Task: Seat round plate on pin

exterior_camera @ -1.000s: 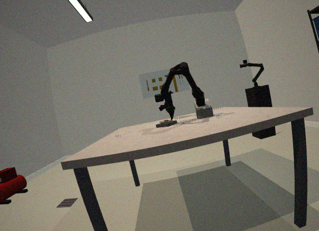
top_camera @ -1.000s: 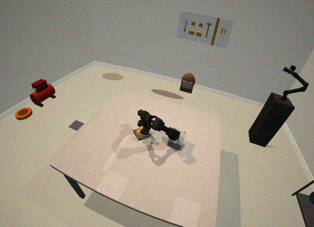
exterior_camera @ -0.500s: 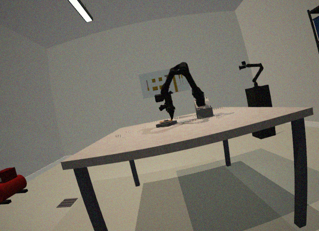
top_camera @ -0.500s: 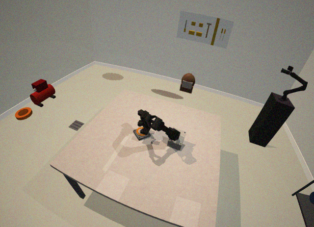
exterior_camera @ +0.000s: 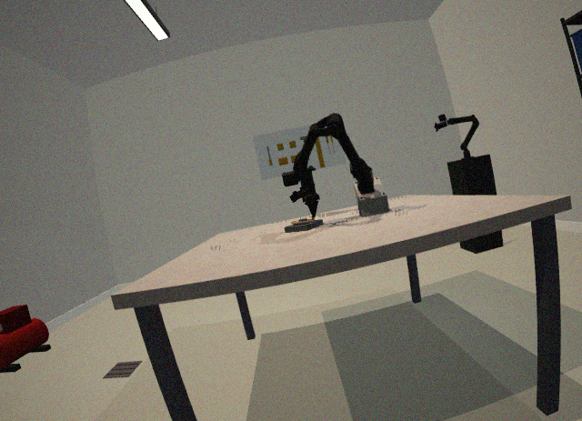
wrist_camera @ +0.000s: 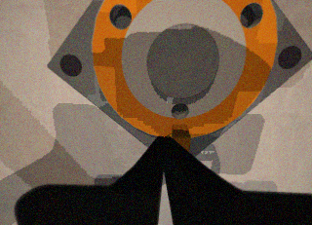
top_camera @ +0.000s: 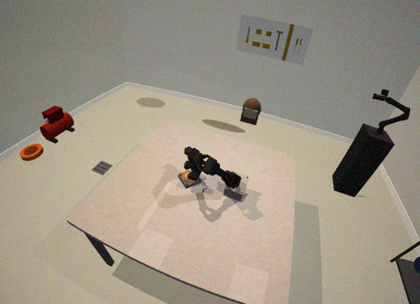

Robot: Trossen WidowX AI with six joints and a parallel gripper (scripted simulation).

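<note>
The grey square base is 50 mm ahead of my gripper tip and 20 mm below it.
</note>
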